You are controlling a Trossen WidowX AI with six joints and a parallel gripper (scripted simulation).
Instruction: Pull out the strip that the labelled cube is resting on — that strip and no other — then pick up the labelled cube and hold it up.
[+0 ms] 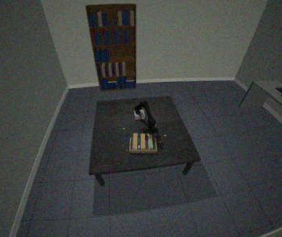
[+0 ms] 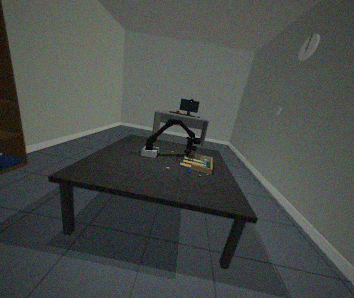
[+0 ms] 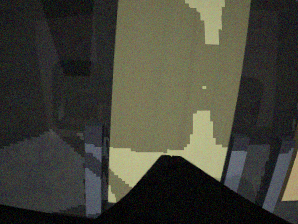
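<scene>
Right now my gripper tip is 90 mm short of the pale yellow strip, 20 mm to the left of it and 20 mm above it.
</scene>
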